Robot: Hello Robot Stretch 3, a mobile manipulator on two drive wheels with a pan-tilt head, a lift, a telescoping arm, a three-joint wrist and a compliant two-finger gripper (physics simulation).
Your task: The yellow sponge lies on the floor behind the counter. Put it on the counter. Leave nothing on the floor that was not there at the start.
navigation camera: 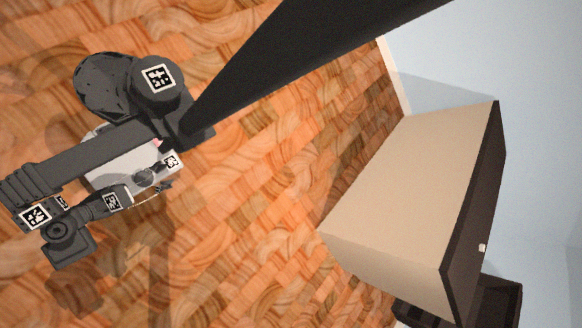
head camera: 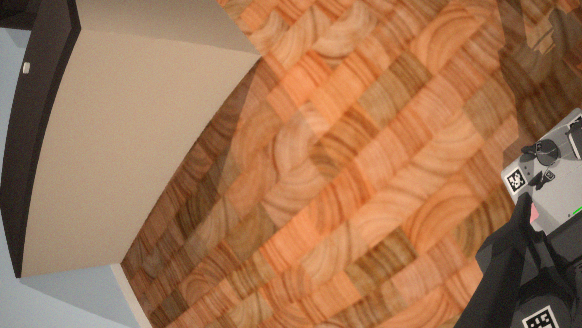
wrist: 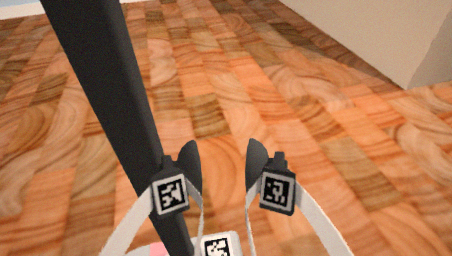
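Seen in the pictures: gripper, fingertip midpoint: point(navigation camera: 169, 172) point(head camera: 525, 172); robot's base at its link origin: point(navigation camera: 143, 176).
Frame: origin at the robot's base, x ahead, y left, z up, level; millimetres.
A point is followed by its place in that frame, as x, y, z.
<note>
The yellow sponge does not show in any view. A beige block with a dark top point(head camera: 125, 125) {937, 1151, 473} point(navigation camera: 400, 175) {912, 1415, 396} point(wrist: 380, 30), which looks like the counter, stands at the left in the head camera view, at the right in the navigation view and at the upper right in the wrist view. My gripper point(head camera: 529, 166) {11, 74, 517} point(navigation camera: 167, 174) {11, 74, 517} point(wrist: 223, 158) {11, 74, 517} is open, its two fingertips apart with bare floor showing between them. It hangs over my own base, away from the block. The floor on the block's far side is hidden.
My dark mast point(navigation camera: 300, 60) {-53, 116, 1155} point(wrist: 105, 85) crosses the navigation and wrist views. My light base point(head camera: 560, 195) {-122, 26, 160} point(navigation camera: 120, 162) {-100, -37, 161} is under the gripper. A dark open shelf unit point(navigation camera: 515, 305) {2774, 1818, 1016} stands beyond the block, near the blue wall point(navigation camera: 540, 150) {1405, 2617, 1166}. A small white piece point(head camera: 26, 67) {1332, 1225, 927} point(navigation camera: 482, 247) {1329, 1228, 930} shows at the dark top's far edge.
</note>
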